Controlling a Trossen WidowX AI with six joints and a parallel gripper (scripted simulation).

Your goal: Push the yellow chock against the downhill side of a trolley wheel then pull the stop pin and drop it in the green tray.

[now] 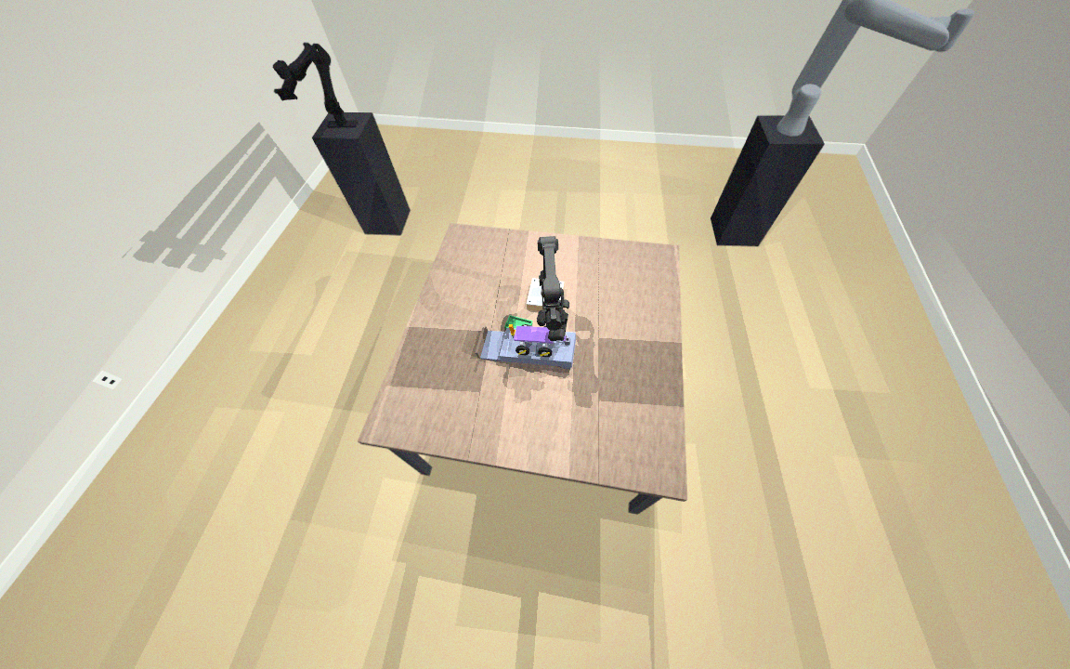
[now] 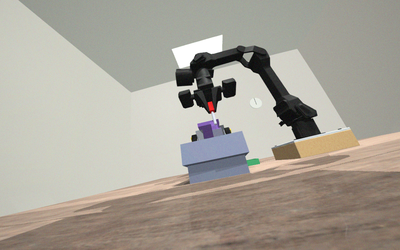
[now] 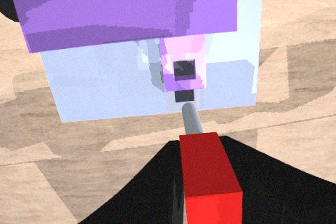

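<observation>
The yellow chock is 50 mm behind my gripper tip, 210 mm to the right of it and 90 mm below it. Also, from my gripper tip: blue-grey ramp: 10 mm ahead, 110 mm to the right, 130 mm below; then red-headed stop pin: right at my gripper tip; then purple-topped trolley: 10 mm ahead, 120 mm to the right, 60 mm below.
</observation>
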